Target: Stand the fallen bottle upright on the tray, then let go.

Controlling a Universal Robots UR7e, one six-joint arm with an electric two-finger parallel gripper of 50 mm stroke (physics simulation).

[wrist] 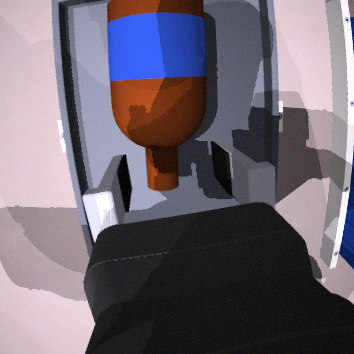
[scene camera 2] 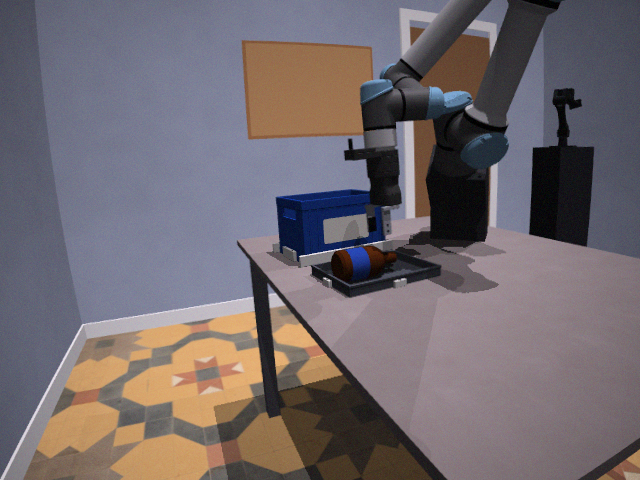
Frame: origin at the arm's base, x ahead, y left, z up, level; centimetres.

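Where they show: gripper, fingertip midpoint: (wrist: 170,164) (scene camera 2: 379,232); arm's base at its link origin: (scene camera 2: 457,160).
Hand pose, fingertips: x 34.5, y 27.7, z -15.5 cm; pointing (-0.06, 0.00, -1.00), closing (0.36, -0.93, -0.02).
Observation:
Each offset is from my fingertips to the top centre of the thing. "spot": to the spot under its first point.
A brown bottle {dz -2.6, dx +3.7, dy +1.5 cm} (scene camera 2: 378,260) (wrist: 159,107) with a blue band lies on its side in the dark grey tray (scene camera 2: 351,291) (wrist: 269,55). In the wrist view its neck points down the picture, toward my gripper, and its base is cut off at the top edge. My gripper (scene camera 2: 379,227) (wrist: 170,164) is open and empty, pointing down above the neck end of the bottle. In the wrist view the neck shows between the two fingers, with a gap on each side; in the scene view the fingertips are higher than the bottle.
A blue crate {dz +7.0, dx +7.2, dy -28.0 cm} (scene camera 2: 302,227) (wrist: 348,240) with a pale label stands behind the tray. A low white rail {dz -7.5, dx +3.8, dy -18.7 cm} (scene camera 2: 316,257) (wrist: 341,150) runs between the crate and the tray. Small white blocks {spot: dz -9.5, dx -1.9, dy +9.4 cm} (scene camera 2: 400,282) sit at the tray's sides. The table's edge is near the tray's left end in the scene view.

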